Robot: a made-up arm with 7 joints.
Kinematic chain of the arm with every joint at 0, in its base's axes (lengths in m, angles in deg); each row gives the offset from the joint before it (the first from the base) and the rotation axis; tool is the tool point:
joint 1: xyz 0 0 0.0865 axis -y
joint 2: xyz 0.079 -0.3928 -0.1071 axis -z
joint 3: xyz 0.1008 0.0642 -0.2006 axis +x
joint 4: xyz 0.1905 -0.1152 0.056 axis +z
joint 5: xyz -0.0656 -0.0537 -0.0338 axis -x
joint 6: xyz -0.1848 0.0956 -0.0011 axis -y
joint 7: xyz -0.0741 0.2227 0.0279 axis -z
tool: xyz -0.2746 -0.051 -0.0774
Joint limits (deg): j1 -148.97..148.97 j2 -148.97..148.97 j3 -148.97..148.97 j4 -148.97..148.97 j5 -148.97..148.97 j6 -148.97..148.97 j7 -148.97..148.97
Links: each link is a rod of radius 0.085 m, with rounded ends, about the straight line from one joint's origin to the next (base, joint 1, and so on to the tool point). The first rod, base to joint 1, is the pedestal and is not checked.
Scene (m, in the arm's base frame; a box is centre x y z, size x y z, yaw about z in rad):
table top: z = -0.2
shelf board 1: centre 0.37 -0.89 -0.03 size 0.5 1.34 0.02 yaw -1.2
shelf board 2: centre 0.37 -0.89 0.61 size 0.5 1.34 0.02 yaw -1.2
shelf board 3: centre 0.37 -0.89 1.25 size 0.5 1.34 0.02 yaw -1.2
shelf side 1: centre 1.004 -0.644 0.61 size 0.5 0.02 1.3 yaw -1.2
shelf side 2: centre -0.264 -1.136 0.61 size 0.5 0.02 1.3 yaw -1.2
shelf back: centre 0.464 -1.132 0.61 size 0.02 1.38 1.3 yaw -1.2
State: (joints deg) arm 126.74 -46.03 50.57 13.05 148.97 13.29 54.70
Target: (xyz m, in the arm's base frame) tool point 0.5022 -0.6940 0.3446
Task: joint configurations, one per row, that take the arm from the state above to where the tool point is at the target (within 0.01 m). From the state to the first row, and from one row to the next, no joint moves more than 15 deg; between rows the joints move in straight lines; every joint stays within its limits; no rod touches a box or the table.
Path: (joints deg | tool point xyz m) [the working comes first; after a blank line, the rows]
Joints at the target: 141.81 -40.52 46.95 -30.59 148.97 12.14 25.71
Straight joint move there: touches shelf board 2.

1: 131.19 -38.42 62.11 15.85 137.74 12.10 39.86 | 0.7434 -0.5365 0.8064
2: 135.63 -30.81 73.64 18.66 126.50 10.92 25.01 | 0.7612 -0.3844 0.7425
3: 140.08 -23.20 85.18 21.46 115.27 9.73 10.17 | 0.7090 -0.2412 0.6968
4: 144.52 -15.59 96.71 24.27 104.04 8.54 -4.68 | 0.6066 -0.1278 0.6721
5: 148.97 -7.98 108.25 27.07 92.81 7.35 -19.52 | 0.4722 -0.0488 0.6659
6: 141.76 -10.06 95.03 21.25 97.42 6.96 -21.39 | 0.5702 -0.1850 0.6068
7: 134.54 -12.15 81.81 15.43 102.04 6.57 -23.25 | 0.6266 -0.3143 0.5142
8: 127.33 -14.23 68.59 9.62 106.66 6.18 -25.12 | 0.6389 -0.4255 0.4035
9: 120.11 -16.32 55.37 3.80 111.28 5.79 -26.98 | 0.6117 -0.5101 0.2892
10: 112.90 -18.40 42.15 -2.02 115.90 5.40 -28.85 | 0.5552 -0.5635 0.1832
11: 120.13 -23.93 43.35 -9.16 124.17 7.08 -15.21 | 0.5659 -0.5756 0.2117
12: 127.35 -29.46 44.55 -16.31 132.43 8.77 -1.57 | 0.5659 -0.6022 0.2511
13: 134.58 -34.99 45.75 -23.45 140.70 10.45 12.07 | 0.5468 -0.6429 0.2978
14: 141.81 -40.52 46.95 -30.59 148.97 12.14 25.71 | 0.5022 -0.6940 0.3446

